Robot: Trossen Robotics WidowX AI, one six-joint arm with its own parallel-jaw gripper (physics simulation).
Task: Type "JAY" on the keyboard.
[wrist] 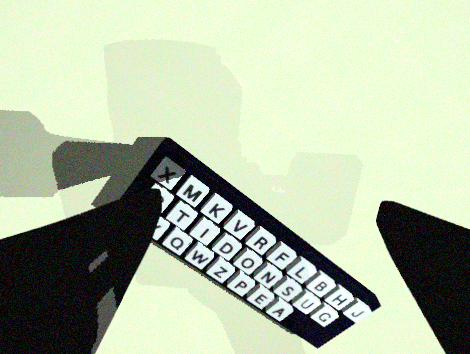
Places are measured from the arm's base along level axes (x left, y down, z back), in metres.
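Pixels of known places: gripper, fingertip midpoint: (267, 204).
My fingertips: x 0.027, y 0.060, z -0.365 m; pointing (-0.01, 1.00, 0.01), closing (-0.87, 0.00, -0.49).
Observation:
Behind a point stands the place of what it marks.
The dark keyboard (310, 332) {x -0.089, y 0.119, z -0.261 m} with white letter keys lies slanted in the wrist view, from upper left to lower right. The J key (357, 314) {x -0.101, y 0.113, z -0.301 m} is at the right end of the top row. The A key (279, 311) {x -0.051, y 0.113, z -0.270 m} is at the right end of the bottom row. The Y key (158, 228) {x 0.059, y 0.113, z -0.287 m} is at the left end of that row, mostly hidden. My gripper (267, 204) {x 0.027, y 0.060, z -0.365 m} is open and empty. Its left finger covers the keyboard's lower left corner and parts of the C and Y keys. Its right finger is up and to the right of the J key, apart from it in the view.
A pale green surface (350, 65) {x 0.012, y 0.131, z -0.434 m} surrounds the keyboard. Grey shadows of the arm and gripper fall on it, and a darker shadow crosses the keyboard's left end and the X key (167, 172) {x 0.072, y 0.113, z -0.328 m}.

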